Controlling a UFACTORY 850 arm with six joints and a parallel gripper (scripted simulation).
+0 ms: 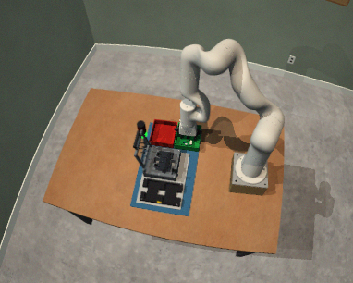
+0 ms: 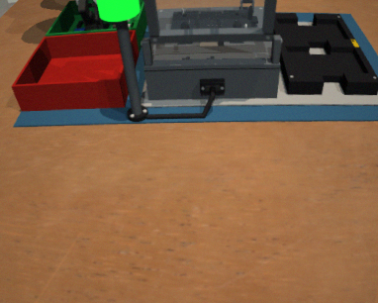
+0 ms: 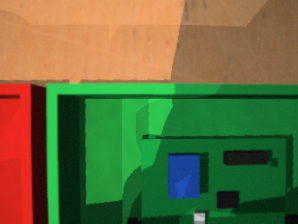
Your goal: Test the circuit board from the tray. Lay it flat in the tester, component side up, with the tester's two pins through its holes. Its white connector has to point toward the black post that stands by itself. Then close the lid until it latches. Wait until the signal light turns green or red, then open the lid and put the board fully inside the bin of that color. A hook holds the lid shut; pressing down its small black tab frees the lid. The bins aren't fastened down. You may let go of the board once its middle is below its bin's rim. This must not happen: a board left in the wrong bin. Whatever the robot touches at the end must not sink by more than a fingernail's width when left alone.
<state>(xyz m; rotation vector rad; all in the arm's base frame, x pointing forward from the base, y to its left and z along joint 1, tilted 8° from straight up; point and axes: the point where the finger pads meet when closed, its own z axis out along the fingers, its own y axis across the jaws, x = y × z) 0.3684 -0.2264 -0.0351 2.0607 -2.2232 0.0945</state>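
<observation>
Now: the green bin 1 cm below my hand. From my hand the other things lie so: lid (23 cm ahead, 18 cm to the left, 16 cm above); green circuit board (1 cm below); red bin (15 cm ahead, 1 cm to the right, 1 cm below).
</observation>
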